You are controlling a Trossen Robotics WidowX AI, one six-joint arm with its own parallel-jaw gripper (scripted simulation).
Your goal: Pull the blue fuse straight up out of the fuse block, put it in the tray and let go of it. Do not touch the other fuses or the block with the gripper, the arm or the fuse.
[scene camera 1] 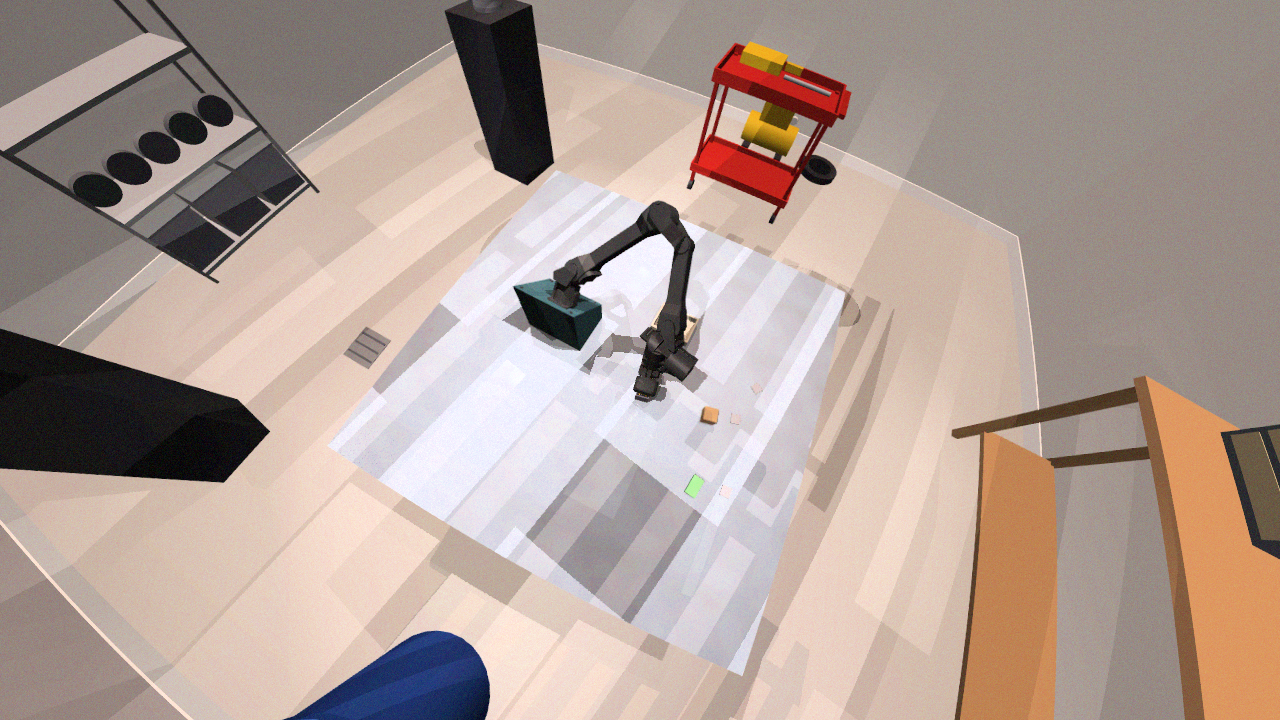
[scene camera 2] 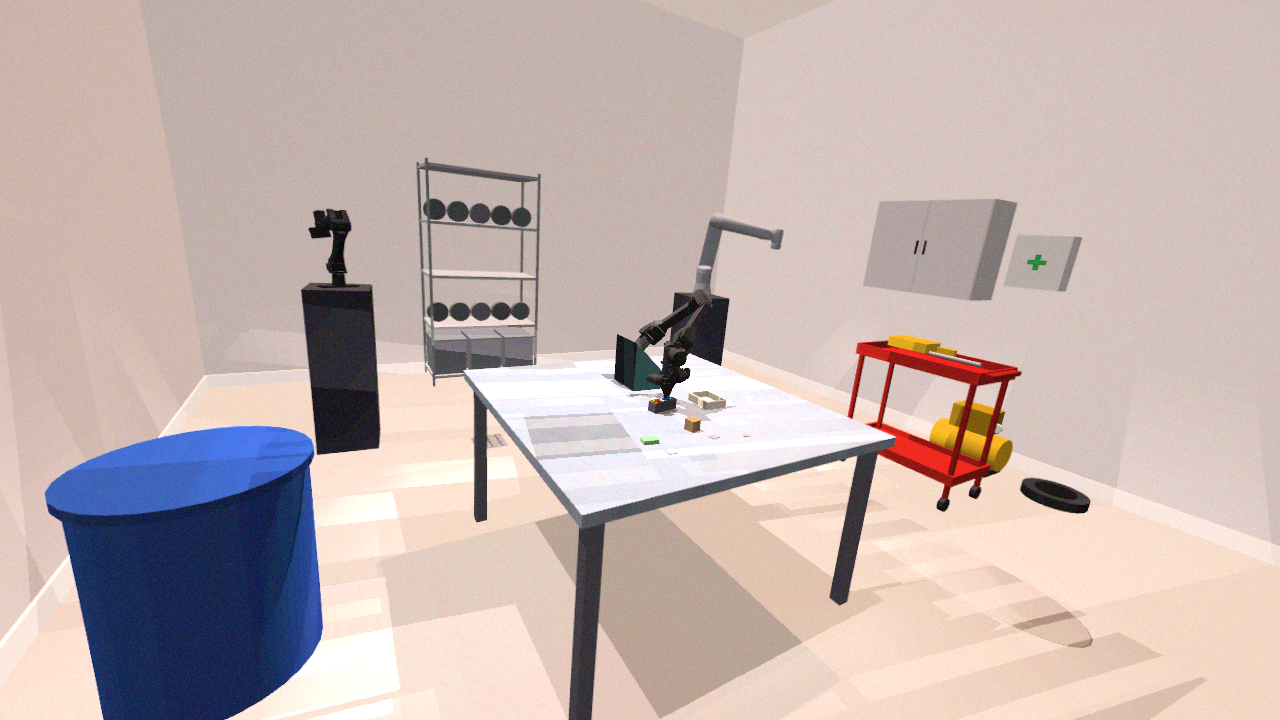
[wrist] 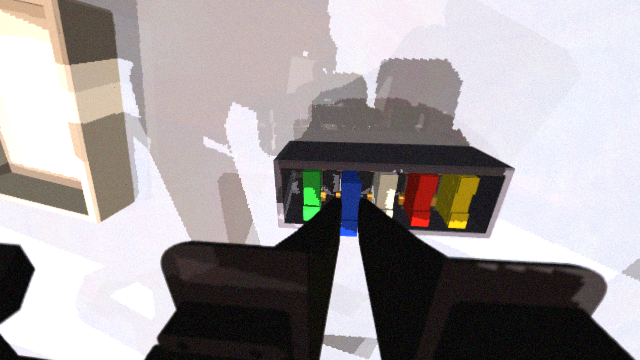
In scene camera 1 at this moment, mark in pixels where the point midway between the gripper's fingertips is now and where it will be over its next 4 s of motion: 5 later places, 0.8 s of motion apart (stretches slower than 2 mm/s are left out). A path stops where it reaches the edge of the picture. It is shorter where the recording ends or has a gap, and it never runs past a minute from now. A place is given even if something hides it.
My gripper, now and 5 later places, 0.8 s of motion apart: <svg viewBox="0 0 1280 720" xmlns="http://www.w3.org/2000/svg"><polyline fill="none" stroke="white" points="648,372 649,371 649,369 656,361 678,317 678,316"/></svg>
